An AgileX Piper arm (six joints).
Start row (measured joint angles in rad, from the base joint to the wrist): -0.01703 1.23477 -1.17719 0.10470 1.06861 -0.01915
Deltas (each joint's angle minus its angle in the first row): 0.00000 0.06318 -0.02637 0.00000 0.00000 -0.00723; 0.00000 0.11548 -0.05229 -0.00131 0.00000 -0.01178; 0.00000 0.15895 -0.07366 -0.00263 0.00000 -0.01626; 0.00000 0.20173 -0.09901 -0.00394 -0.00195 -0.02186; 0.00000 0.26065 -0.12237 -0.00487 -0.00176 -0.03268; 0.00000 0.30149 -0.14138 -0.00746 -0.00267 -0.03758; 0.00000 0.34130 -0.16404 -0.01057 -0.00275 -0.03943; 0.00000 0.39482 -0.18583 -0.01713 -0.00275 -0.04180; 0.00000 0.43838 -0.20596 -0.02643 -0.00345 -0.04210; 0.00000 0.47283 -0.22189 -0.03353 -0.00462 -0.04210; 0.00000 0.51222 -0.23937 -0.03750 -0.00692 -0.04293
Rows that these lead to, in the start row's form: -0.01703 1.29795 -1.20356 0.10470 1.06861 -0.02638; -0.01703 1.35025 -1.22948 0.10339 1.06861 -0.03093; -0.01703 1.39372 -1.25085 0.10207 1.06861 -0.03541; -0.01703 1.43650 -1.27620 0.10076 1.06666 -0.04101; -0.01703 1.49542 -1.29956 0.09983 1.06685 -0.05183; -0.01703 1.53626 -1.31857 0.09724 1.06594 -0.05673; -0.01703 1.57607 -1.34123 0.09413 1.06586 -0.05858; -0.01703 1.62959 -1.36302 0.08757 1.06586 -0.06095; -0.01703 1.67315 -1.38315 0.07827 1.06516 -0.06125; -0.01703 1.70760 -1.39908 0.07117 1.06399 -0.06125; -0.01703 1.74699 -1.41656 0.06720 1.06169 -0.06208
